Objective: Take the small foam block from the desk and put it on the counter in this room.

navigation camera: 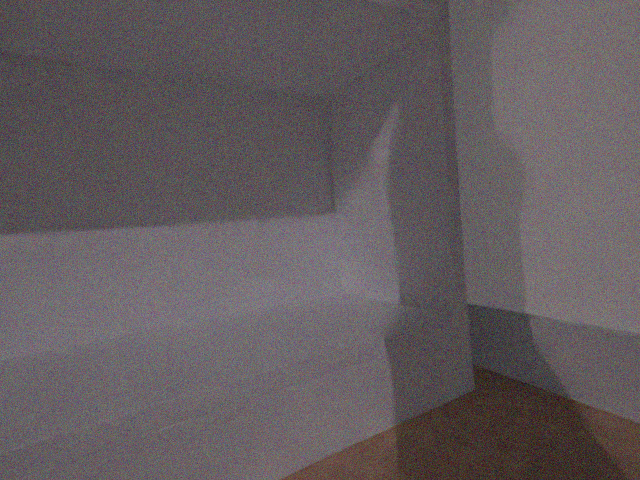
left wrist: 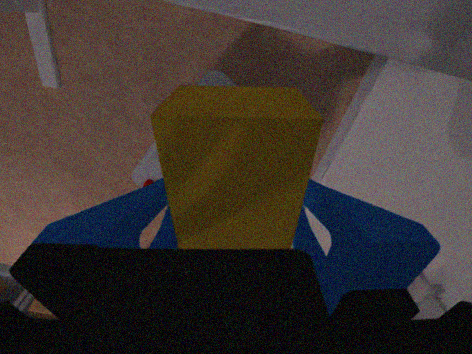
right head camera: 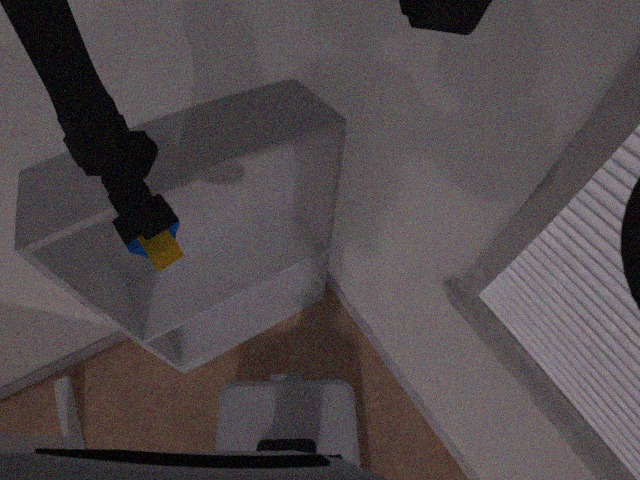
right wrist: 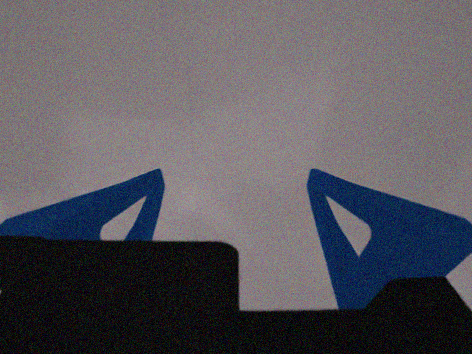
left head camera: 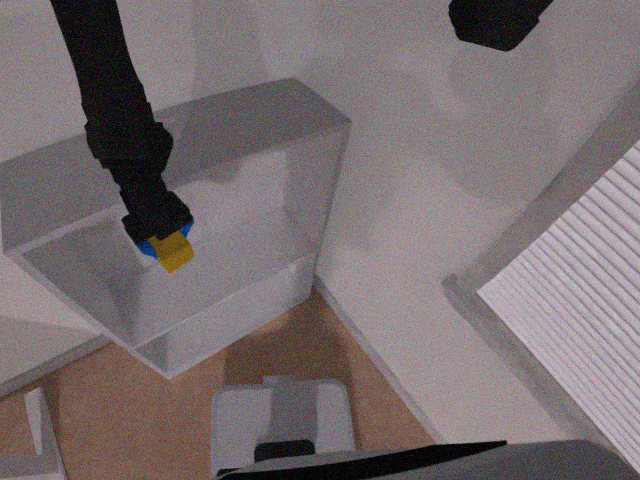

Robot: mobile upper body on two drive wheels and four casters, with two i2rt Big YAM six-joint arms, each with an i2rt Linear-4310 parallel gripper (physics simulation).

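Places are measured from the left arm's base along level axes (x up, y back, z right), in centimetres.
Pixels of known places: left gripper, between the fingertips: (left wrist: pixel 235 178) (right head camera: pixel 160 247) (left head camera: pixel 169 248); right gripper, between the fingertips: (right wrist: pixel 235 177).
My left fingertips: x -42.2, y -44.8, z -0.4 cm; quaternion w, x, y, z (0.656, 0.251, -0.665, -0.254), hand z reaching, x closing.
Note:
Behind a point stands the place of what it marks.
A yellow foam block (left head camera: pixel 174 253) @[z 2.0, x -39.1, y -41.5 cm] (right head camera: pixel 162 251) @[z 2.0, x -39.0, y -41.8 cm] (left wrist: pixel 237 175) @[z -1.9, x -39.0, y -46.8 cm] is held between the blue fingers of my left gripper (left head camera: pixel 166 241) @[z -0.4, x -42.2, y -44.8 cm] (right head camera: pixel 155 238) @[z -0.4, x -42.2, y -44.8 cm] (left wrist: pixel 235 178) @[z -0.4, x -42.2, y -44.8 cm]. My left gripper is shut on it, and the block sticks out past the fingertips. In both head views the block is in front of a grey-white open-fronted shelf unit. My right gripper (right wrist: pixel 235 177) @[z 44.6, x 10.2, y -71.6 cm] is open and empty, with a pale surface beyond it. In the head views a dark part of the right arm shows at the top. I cannot tell whether a counter or the desk is in view.
The open-fronted unit (left head camera: pixel 232 121) @[z 10.3, x -35.0, y -77.0 cm] (right head camera: pixel 232 116) @[z 11.1, x -35.0, y -81.2 cm] (navigation camera: pixel 431 232) @[z 37.7, x -120.3, y -81.3 cm] stands ahead to the left, close to a pale wall (left head camera: pixel 392 289) @[z 63.5, x -86.5, y -55.8 cm] (navigation camera: pixel 578 170) @[z 52.7, x -114.4, y -75.2 cm]. A white ribbed panel (left head camera: pixel 578 268) @[z 77.3, x -29.6, y -29.9 cm] (right head camera: pixel 573 268) @[z 76.7, x -30.2, y -31.0 cm] is on the right. Brown floor (left head camera: pixel 129 408) @[z -44.8, x -140.9, y -26.4 cm] shows below, and a white leg-like piece (left wrist: pixel 42 47) shows at the left.

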